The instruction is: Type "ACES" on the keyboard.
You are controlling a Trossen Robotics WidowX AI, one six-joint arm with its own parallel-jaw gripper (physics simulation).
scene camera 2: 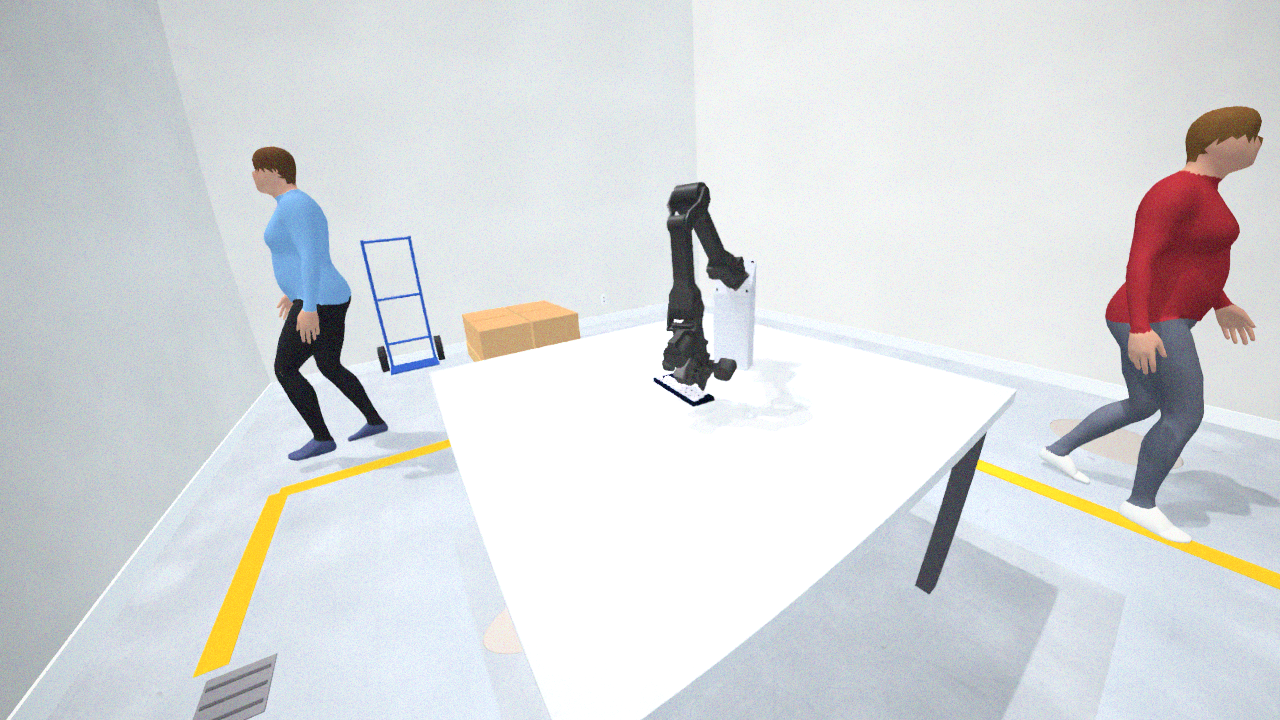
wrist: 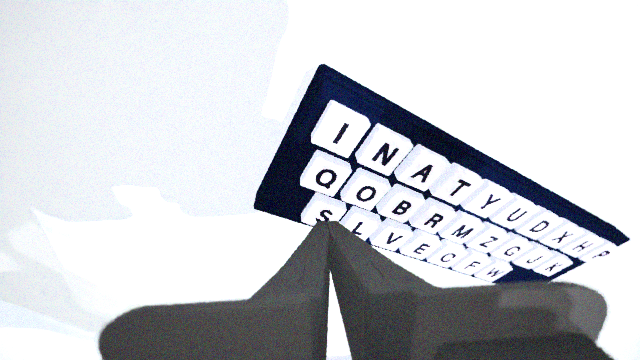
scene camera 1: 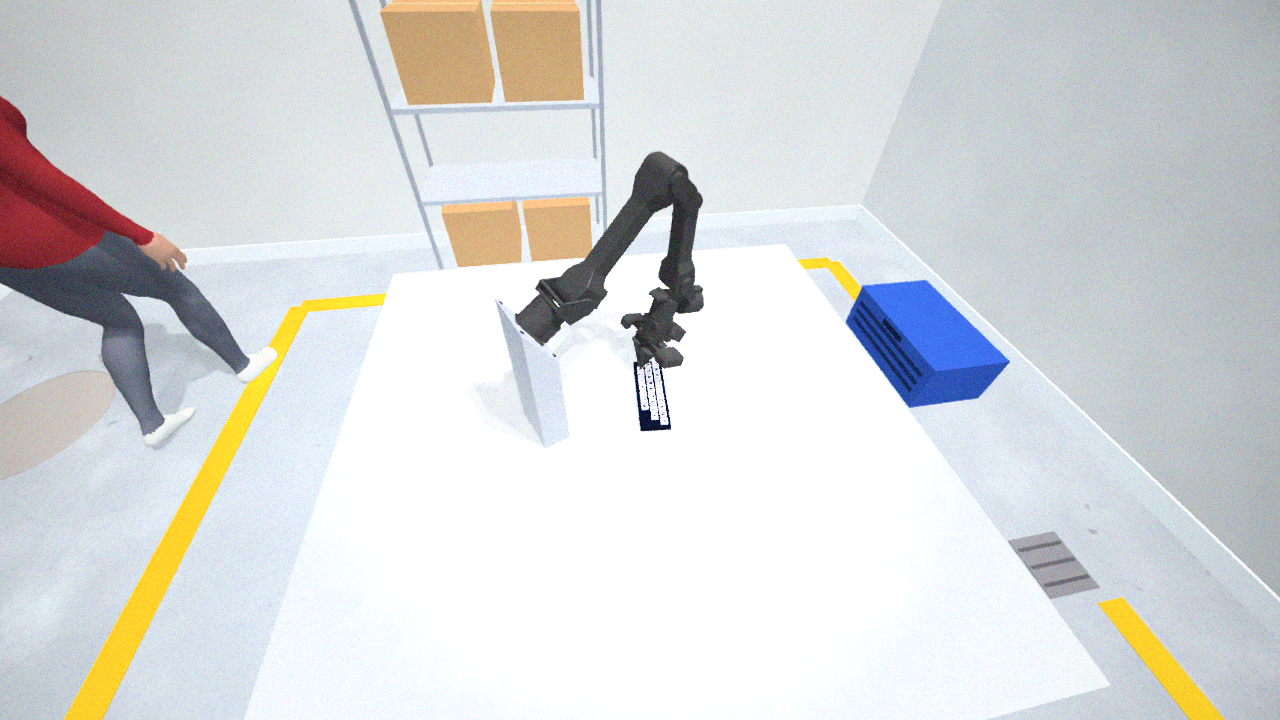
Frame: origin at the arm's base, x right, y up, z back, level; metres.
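Seen in the pictures: gripper, fingertip midpoint: (scene camera 2: 703, 389) (wrist: 326, 230) (scene camera 1: 640, 366); arm's base at its link origin: (scene camera 2: 735, 277) (scene camera 1: 528, 330).
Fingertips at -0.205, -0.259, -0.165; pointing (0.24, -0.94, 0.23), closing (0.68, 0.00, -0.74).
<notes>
Offsets run from my fingertips to a thing's top centre, as dx, dy, dz. Level surfaces: height alone.
A dark blue keyboard (scene camera 1: 654, 423) (scene camera 2: 708, 400) (wrist: 295, 155) with white letter keys lies on the white table. In the wrist view its rows start with I, N, A, then Q, O, B, then S, L, V. The A key {+0.009, -0.007, -0.046} (wrist: 422, 171) is in the far row. The C key {+0.074, -0.007, -0.026} (wrist: 448, 257), the E key {+0.055, -0.007, -0.019} (wrist: 421, 248) and the S key {-0.001, -0.007, +0.000} (wrist: 320, 214) are in the near row. My gripper (wrist: 326, 230) is shut with nothing between the fingertips. The tips overlap the lower edge of the S key in the wrist view; whether they touch it cannot be told.
The arm's base is fixed to an upright white panel (scene camera 1: 537, 385) (scene camera 2: 734, 326) beside the keyboard on the table {dy -0.024} (scene camera 1: 626, 555) (scene camera 2: 680, 519). Off the table are a blue cabinet (scene camera 1: 935, 335), a shelf rack (scene camera 1: 496, 107), cardboard boxes (scene camera 2: 520, 331), a hand truck (scene camera 2: 398, 296) and two people (scene camera 2: 304, 250) (scene camera 2: 1172, 259).
</notes>
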